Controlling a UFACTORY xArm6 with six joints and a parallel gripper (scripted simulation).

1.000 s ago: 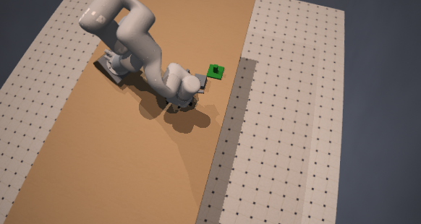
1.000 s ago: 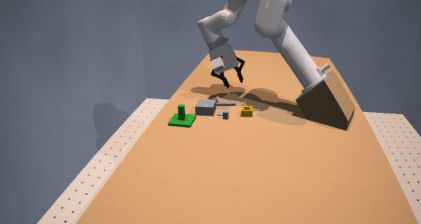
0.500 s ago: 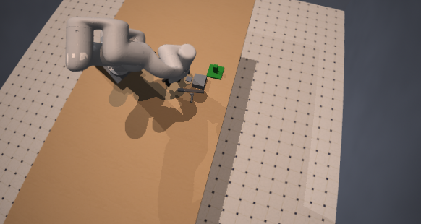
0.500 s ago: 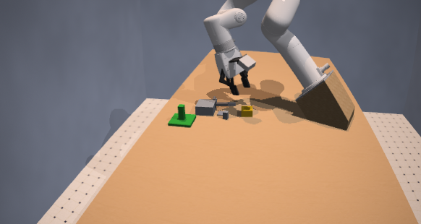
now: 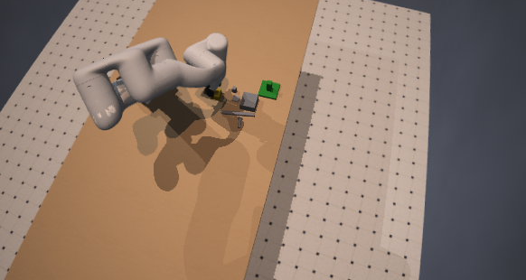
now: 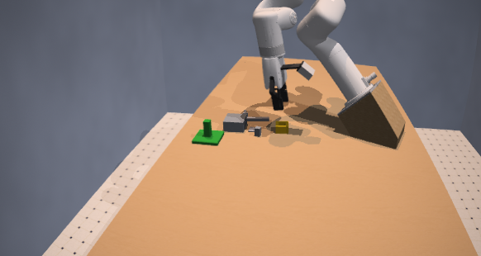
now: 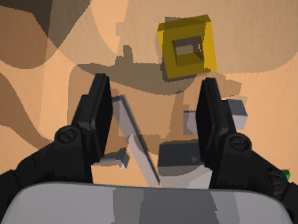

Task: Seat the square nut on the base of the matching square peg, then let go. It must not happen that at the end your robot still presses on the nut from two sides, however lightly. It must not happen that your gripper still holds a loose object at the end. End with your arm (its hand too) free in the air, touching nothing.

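My gripper is now 80 mm above the small grey cube, 60 mm to the right of it and 60 mm short of it. Round my hand: grey block (140 mm ahead, 80 mm below, 20 mm to the left); thin grey bar (110 mm ahead, 90 mm below, 40 mm to the right).
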